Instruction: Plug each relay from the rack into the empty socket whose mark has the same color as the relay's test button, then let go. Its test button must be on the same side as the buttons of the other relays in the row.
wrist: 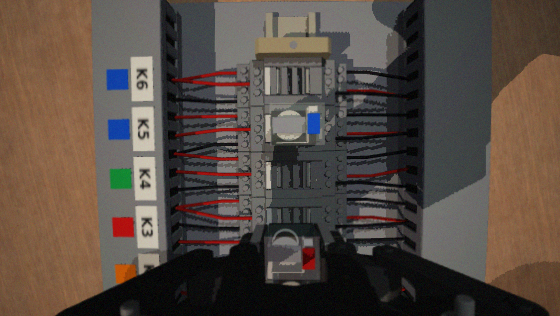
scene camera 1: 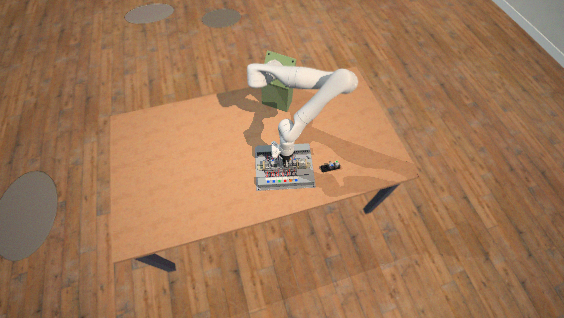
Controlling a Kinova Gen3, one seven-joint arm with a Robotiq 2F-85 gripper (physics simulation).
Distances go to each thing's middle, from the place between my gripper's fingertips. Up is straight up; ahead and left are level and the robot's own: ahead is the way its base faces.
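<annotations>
Distances from my hand: grey relay panel (scene camera 1: 259,159), 4 cm below; beige end stop (wrist: 272,46), 7 cm behind, 9 cm to the right, 2 cm below. Going by their middles, the grey relay panel is the nearest to my hand of the things named here.
</annotations>
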